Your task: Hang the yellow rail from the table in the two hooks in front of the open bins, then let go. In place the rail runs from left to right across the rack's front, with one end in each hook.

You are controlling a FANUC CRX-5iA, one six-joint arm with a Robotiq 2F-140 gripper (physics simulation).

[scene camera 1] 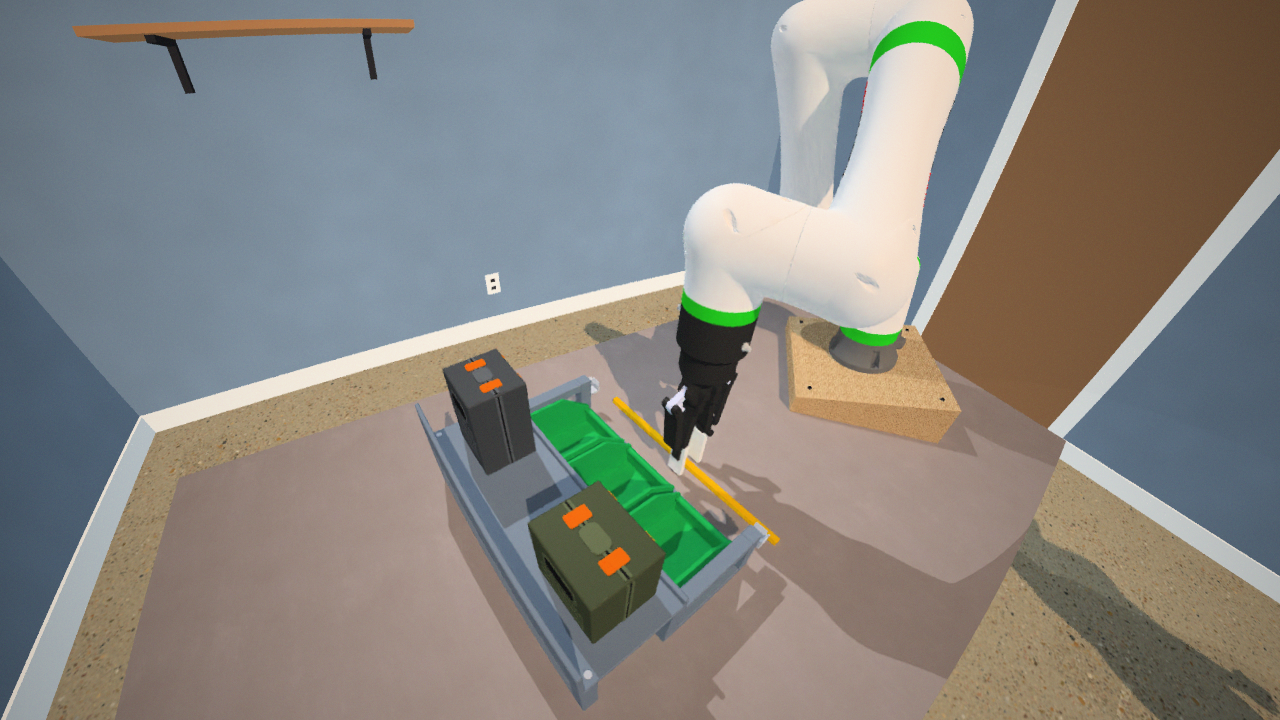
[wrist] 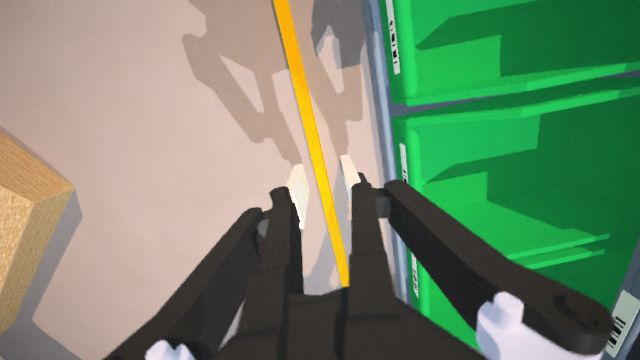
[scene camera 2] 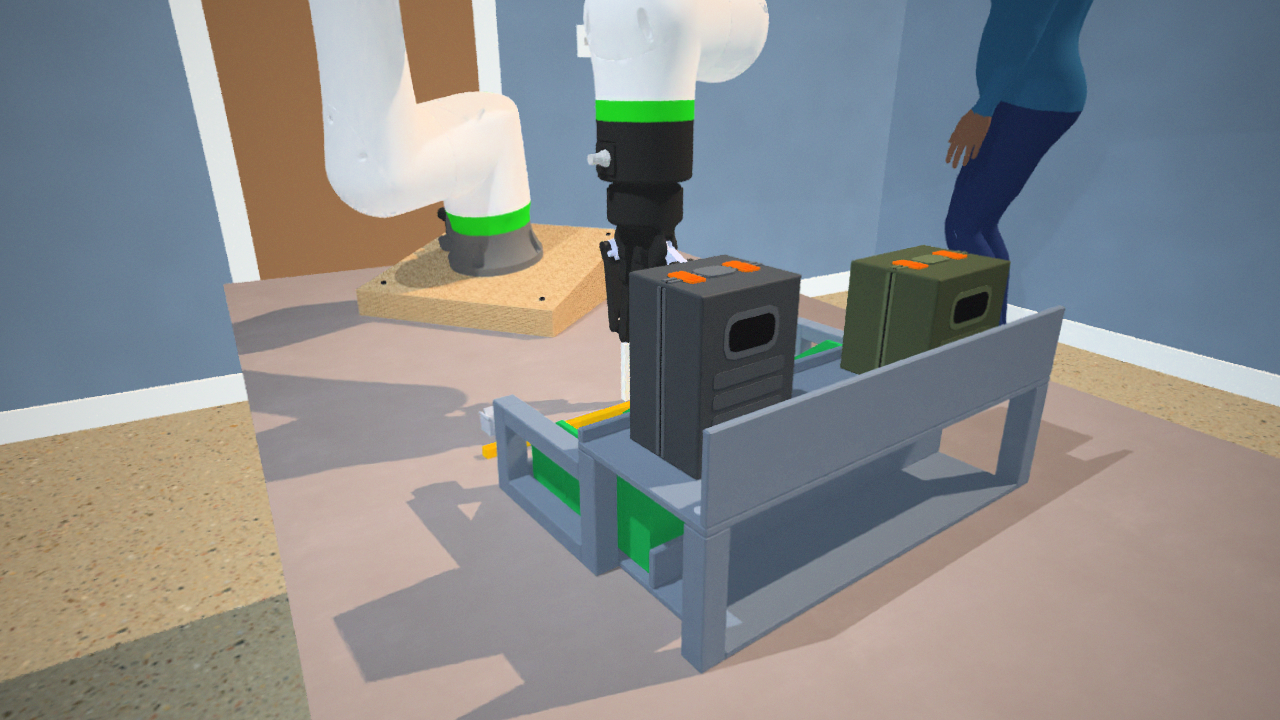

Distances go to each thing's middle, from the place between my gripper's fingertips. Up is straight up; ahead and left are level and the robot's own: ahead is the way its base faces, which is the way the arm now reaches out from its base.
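Labels:
You'd find the yellow rail (scene camera 1: pixel 740 510) right at my hand.

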